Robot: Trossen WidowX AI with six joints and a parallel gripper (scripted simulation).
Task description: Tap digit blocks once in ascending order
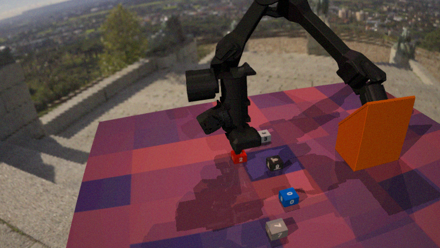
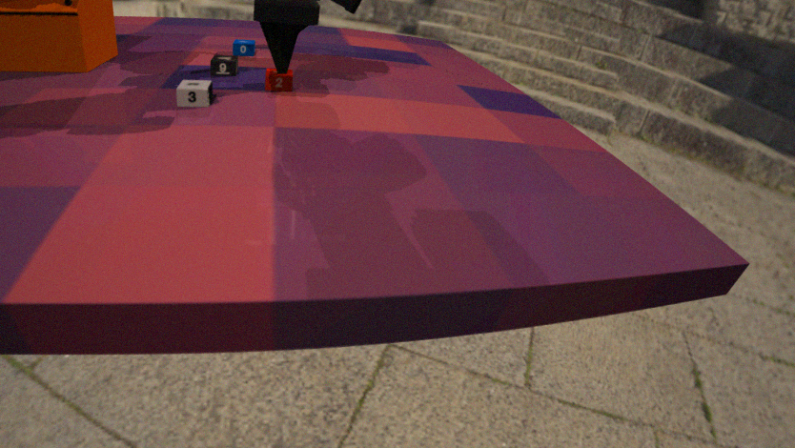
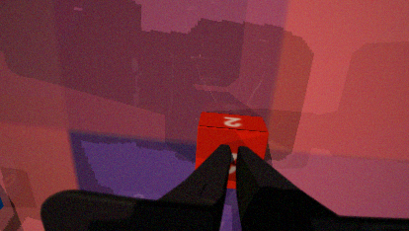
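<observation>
Now: gripper tip 10 mm above the red 2 block. From my gripper tip the other things lie so: white 3 block 90 mm behind, 70 mm to the right, 10 mm below; then blue 0 block 180 mm to the left, 70 mm behind, 10 mm below; then grey 7 block 250 mm to the left, 10 mm below, 10 mm behind.
</observation>
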